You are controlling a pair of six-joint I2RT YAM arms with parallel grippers.
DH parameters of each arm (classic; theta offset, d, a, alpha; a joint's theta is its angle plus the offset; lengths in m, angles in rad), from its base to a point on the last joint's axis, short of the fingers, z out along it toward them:
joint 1: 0 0.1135 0.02 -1.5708
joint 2: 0 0 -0.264 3.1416
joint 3: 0.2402 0 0.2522 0
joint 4: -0.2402 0 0.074 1.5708
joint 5: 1.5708 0 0 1.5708
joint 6: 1.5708 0.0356 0 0
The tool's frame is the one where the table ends.
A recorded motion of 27 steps. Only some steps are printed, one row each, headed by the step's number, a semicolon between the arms.
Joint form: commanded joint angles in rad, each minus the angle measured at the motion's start. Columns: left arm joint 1, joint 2, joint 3, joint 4, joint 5, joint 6; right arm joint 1, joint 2, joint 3, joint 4, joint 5, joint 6.
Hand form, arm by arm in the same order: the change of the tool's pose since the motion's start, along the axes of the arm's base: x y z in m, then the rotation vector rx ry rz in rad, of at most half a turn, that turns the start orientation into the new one. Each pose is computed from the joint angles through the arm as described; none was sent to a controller.
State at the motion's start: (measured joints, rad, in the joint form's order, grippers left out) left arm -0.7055 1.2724 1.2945 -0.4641 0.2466 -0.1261; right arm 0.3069 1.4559 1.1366 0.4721 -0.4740 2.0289
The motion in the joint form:
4: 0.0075 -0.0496 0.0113 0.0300 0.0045 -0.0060; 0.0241 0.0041 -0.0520 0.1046 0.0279 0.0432
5: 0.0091 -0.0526 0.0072 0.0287 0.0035 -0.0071; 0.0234 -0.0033 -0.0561 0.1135 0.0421 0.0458
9: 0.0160 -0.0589 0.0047 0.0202 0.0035 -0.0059; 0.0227 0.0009 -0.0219 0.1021 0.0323 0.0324
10: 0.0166 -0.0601 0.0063 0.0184 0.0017 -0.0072; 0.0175 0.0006 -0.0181 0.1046 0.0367 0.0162
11: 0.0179 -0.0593 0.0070 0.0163 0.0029 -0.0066; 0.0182 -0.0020 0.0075 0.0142 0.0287 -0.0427
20: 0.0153 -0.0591 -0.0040 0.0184 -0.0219 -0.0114; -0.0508 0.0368 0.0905 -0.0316 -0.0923 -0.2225
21: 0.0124 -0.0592 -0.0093 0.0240 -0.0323 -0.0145; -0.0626 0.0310 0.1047 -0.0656 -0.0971 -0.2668
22: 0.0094 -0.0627 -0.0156 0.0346 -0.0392 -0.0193; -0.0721 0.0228 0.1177 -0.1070 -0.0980 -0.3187
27: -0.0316 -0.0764 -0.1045 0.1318 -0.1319 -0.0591; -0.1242 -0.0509 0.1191 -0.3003 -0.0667 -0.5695
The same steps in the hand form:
4: -0.0087 0.0099 0.0197 -0.0632 -0.0637 0.0056; -0.0036 0.0066 -0.0088 0.0500 -0.0143 0.0035
5: -0.0089 0.0107 0.0189 -0.0618 -0.0613 0.0085; -0.0051 0.0054 -0.0069 0.0585 -0.0235 -0.0105
9: -0.0093 0.0134 0.0187 -0.0580 -0.0589 0.0150; -0.0038 0.0059 0.0026 0.0533 -0.0508 -0.0035
10: -0.0095 0.0139 0.0194 -0.0588 -0.0591 0.0177; -0.0032 0.0041 0.0044 0.0448 -0.0682 -0.0157
11: -0.0092 0.0140 0.0192 -0.0573 -0.0576 0.0177; -0.0022 0.0049 0.0049 -0.0182 -0.0508 -0.0164
20: -0.0085 0.0137 0.0156 -0.0467 -0.0533 0.0398; 0.0131 -0.0118 0.0165 -0.1606 -0.1845 0.0086
21: -0.0084 0.0130 0.0143 -0.0456 -0.0539 0.0477; 0.0130 -0.0159 0.0199 -0.1959 -0.2022 -0.0030
22: -0.0090 0.0128 0.0141 -0.0514 -0.0578 0.0528; 0.0122 -0.0195 0.0230 -0.2375 -0.2187 -0.0157
27: -0.0121 0.0051 -0.0034 -0.0641 -0.0673 0.1126; -0.0013 -0.0415 0.0272 -0.4496 -0.2661 -0.1004

